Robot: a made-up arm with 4 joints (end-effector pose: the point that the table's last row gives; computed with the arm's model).
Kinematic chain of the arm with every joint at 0, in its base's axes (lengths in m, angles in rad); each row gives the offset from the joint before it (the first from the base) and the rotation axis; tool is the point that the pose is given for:
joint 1: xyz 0 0 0.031 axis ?
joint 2: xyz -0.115 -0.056 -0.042 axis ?
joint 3: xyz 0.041 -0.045 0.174 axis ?
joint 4: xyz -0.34 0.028 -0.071 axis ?
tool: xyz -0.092 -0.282 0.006
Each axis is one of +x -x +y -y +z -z.
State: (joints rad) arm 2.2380 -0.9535 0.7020 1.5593
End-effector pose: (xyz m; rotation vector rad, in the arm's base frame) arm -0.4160 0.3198 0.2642 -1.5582 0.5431 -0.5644
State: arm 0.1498 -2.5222 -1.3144 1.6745
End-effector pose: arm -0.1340 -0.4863 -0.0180 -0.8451 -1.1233 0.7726
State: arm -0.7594 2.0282 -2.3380 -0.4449
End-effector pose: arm 0.0646 -0.4867 -0.1075 1.0339 2.6383 0.1200
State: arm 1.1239 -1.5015 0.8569 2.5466
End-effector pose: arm -0.5520 0.0844 0.2155 -0.0739 0.4521 -0.7282
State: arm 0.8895 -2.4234 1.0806 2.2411
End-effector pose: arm -0.4525 0.2807 0.1113 -0.9615 0.4028 -1.0553
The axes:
joint 1: -x
joint 2: +x
joint 3: +z
joint 4: +x

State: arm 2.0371 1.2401 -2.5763 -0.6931
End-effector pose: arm 0.1916 0.4330 0.0559 -0.5272 -0.1390 -2.6736
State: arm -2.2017 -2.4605 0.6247 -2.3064
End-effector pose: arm -0.5541 0.0319 0.3385 -2.4581 -0.7071 0.4306
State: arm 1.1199 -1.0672 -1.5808 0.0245
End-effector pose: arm -0.3237 -0.2040 -0.3138 -1.6234 -1.6607 -0.8331
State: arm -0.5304 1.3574 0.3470 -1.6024
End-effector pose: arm -0.4948 -0.3453 -0.2975 0.2825 -0.3429 -0.0604
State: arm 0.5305 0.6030 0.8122 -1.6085
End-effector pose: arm -0.4036 -0.4244 0.3829 -1.4436 -0.6657 0.5961
